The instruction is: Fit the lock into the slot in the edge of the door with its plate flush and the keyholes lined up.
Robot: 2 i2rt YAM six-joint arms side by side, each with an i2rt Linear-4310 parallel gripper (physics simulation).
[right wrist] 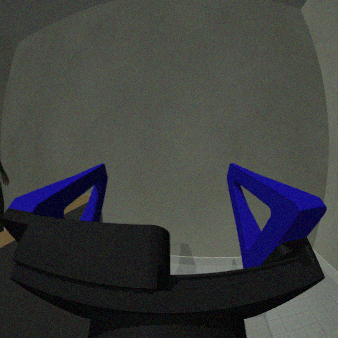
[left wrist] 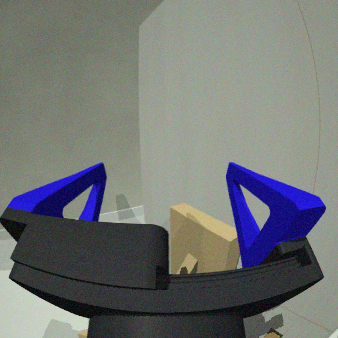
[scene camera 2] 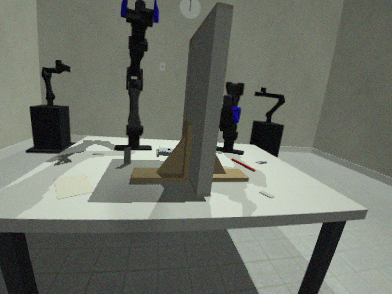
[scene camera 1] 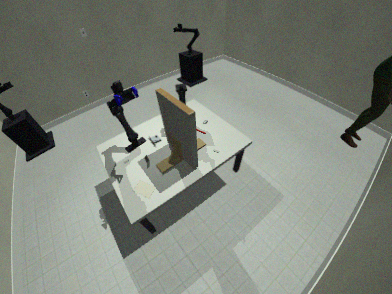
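Seen in the pictures: left gripper, fingertip midpoint: (left wrist: 165, 169); right gripper, fingertip midpoint: (right wrist: 166, 170) (scene camera 1: 129, 94); left arm's base at its link origin: (scene camera 2: 227, 151); right arm's base at its link origin: (scene camera 2: 133, 148) (scene camera 1: 135, 144).
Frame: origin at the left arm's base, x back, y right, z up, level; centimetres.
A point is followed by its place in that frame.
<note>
A tall grey door (scene camera 1: 176, 120) {x -55.1, y 6.4, z 42.0 cm} (scene camera 2: 206, 100) {x -67.6, y -1.1, z 30.9 cm} (left wrist: 225, 110) {x -47.9, y 5.5, z 33.4 cm} stands upright in a wooden stand. Its slot and keyhole cannot be made out. The lock, a small pale metal piece (scene camera 1: 155, 139) {x -29.2, y 29.5, z 1.8 cm} (scene camera 2: 165, 151) {x -30.9, y 28.5, z 2.0 cm}, lies on the table between the right arm's base and the door; its keyhole is too small to tell. My right gripper (scene camera 1: 127, 95) {x -54.6, y 30.1, z 65.1 cm} (scene camera 2: 140, 10) (right wrist: 166, 170) {x -54.6, y 30.1, z 65.1 cm} is open and empty, high above the table. My left gripper (left wrist: 165, 169) {x -44.2, y -0.5, z 28.6 cm} is open and empty, facing the door's broad face; in scene camera 2 it shows partly behind the door.
The wooden stand (scene camera 1: 165, 166) {x -61.4, y 21.0, z 1.8 cm} (scene camera 2: 150, 176) {x -62.2, y 18.5, z 1.8 cm} (left wrist: 197, 232) {x -47.8, y 2.9, z 20.6 cm} sticks out on both sides of the door. A grey upright block (scene camera 1: 147, 161) {x -53.2, y 36.3, z 1.1 cm} (scene camera 2: 127, 155) {x -52.5, y 36.2, z 3.9 cm}, a beige sheet (scene camera 1: 145, 189) {x -78.8, y 37.2, z 0.1 cm} (scene camera 2: 73, 186) {x -79.0, y 37.2, z 0.1 cm}, a red stick (scene camera 1: 200, 131) {x -25.4, y -13.6, z 0.6 cm} (scene camera 2: 243, 164) {x -23.4, y -12.0, z 0.6 cm} and a small white bar (scene camera 1: 216, 151) {x -52.2, y -23.2, z 0.1 cm} (scene camera 2: 266, 194) {x -51.8, y -22.8, z 0.2 cm} are on the table (scene camera 2: 320, 200) {x -46.7, y -42.4, z 0.0 cm}.
</note>
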